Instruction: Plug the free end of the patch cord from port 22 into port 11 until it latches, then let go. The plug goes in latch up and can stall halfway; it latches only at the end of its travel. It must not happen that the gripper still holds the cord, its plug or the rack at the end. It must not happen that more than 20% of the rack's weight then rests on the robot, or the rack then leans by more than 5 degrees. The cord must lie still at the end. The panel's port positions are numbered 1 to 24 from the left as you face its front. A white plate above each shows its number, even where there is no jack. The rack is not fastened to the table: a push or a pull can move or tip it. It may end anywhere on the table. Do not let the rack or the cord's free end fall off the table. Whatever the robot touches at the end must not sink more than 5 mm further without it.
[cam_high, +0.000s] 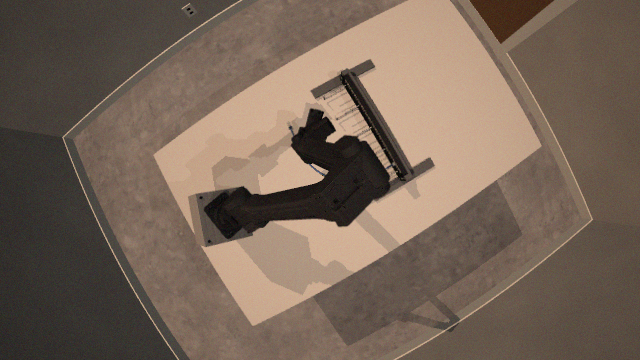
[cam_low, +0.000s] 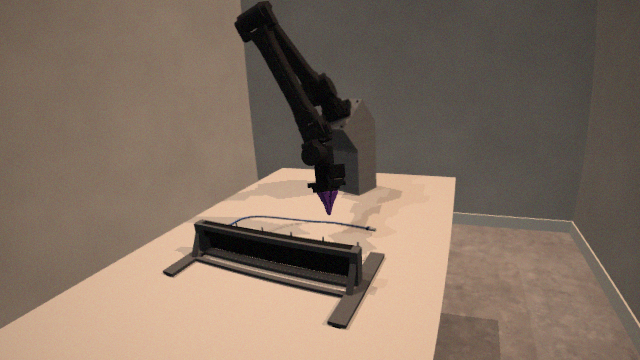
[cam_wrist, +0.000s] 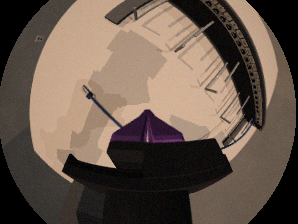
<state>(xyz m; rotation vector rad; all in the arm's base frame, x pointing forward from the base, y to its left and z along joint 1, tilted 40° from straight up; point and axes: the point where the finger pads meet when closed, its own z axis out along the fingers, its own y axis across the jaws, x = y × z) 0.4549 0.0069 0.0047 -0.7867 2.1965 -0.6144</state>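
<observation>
Now: the plug 3 cm behind my hand, 13 cm to the left of it and 7 cm below it.
</observation>
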